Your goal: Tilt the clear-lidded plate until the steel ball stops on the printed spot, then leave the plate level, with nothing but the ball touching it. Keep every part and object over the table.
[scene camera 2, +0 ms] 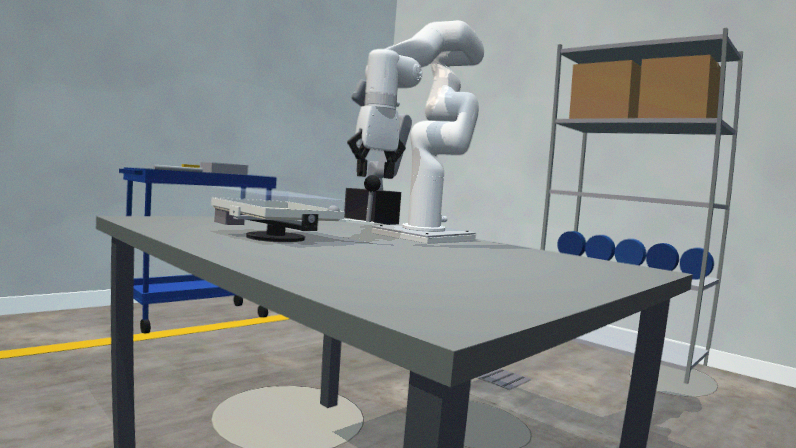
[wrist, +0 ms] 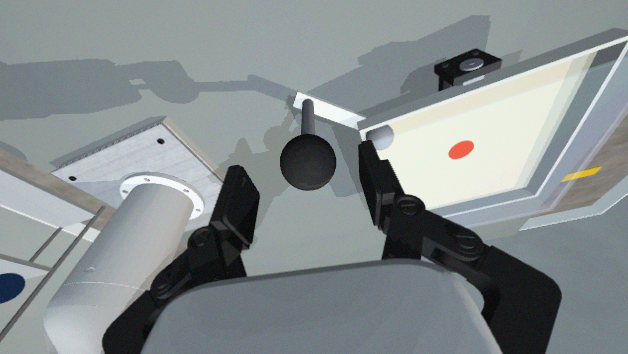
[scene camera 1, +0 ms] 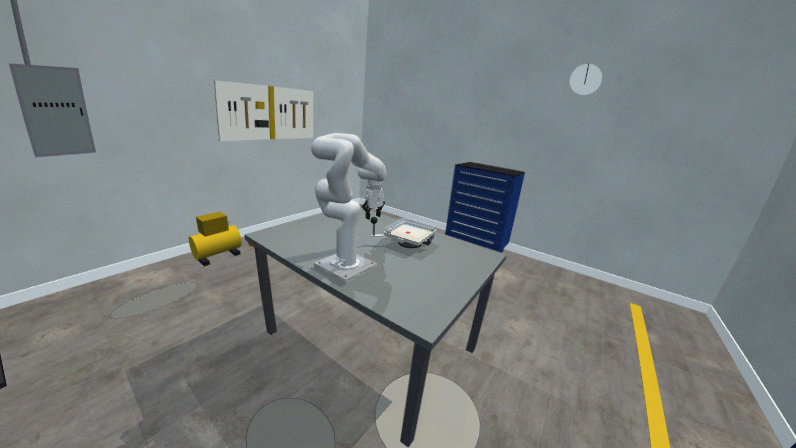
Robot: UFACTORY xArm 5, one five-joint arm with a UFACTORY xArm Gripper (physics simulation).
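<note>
The clear-lidded plate (scene camera 1: 421,234) (scene camera 2: 245,209) (wrist: 505,165) sits on its black pivot stand; in scene camera 2 it looks slightly lower toward the handle end, though the exact tilt is hard to tell. The steel ball (scene camera 2: 334,208) (wrist: 384,137) is in the corner by the handle, away from the red printed spot (scene camera 1: 407,232) (wrist: 461,149). A white bar (wrist: 334,111) runs from that corner to an upright post with a black knob (scene camera 1: 373,220) (scene camera 2: 372,183) (wrist: 308,167). My gripper (scene camera 1: 373,215) (scene camera 2: 375,168) (wrist: 303,169) is open and empty, its fingertips just above and either side of the knob.
The arm's base plate (scene camera 2: 423,236) (wrist: 130,150) is bolted to the grey table (scene camera 1: 434,278) (scene camera 2: 389,283) near the handle. A black clamp-like block (scene camera 2: 309,222) (wrist: 470,65) is beside the plate's edge. The plate stands near the table's far edge in scene camera 1.
</note>
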